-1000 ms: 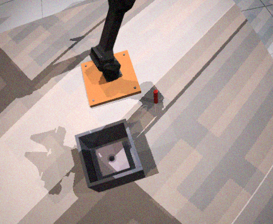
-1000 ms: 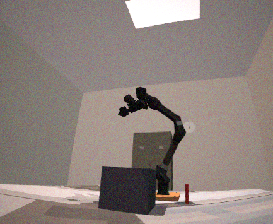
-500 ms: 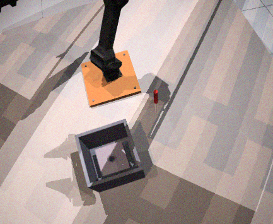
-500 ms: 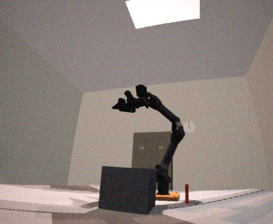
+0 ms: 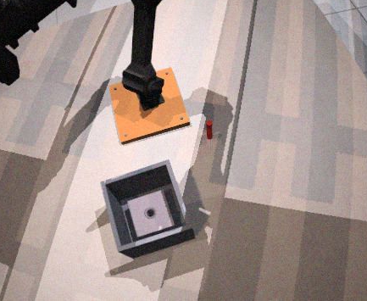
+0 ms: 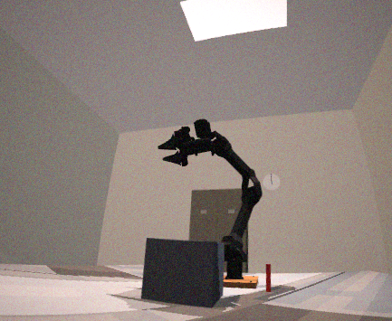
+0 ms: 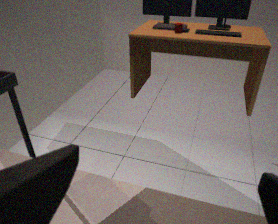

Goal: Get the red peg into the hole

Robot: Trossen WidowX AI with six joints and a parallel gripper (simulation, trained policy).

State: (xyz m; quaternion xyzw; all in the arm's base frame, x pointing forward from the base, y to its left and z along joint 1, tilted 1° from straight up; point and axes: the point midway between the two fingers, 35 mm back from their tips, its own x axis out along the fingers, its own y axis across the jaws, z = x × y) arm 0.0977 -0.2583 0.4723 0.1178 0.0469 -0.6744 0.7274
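The red peg lies 7 cm ahead of my gripper tip, 39 cm to the left of it and 44 cm below it. Also, from my gripper tip: pale plate 21 cm ahead, 17 cm to the left, 43 cm below.
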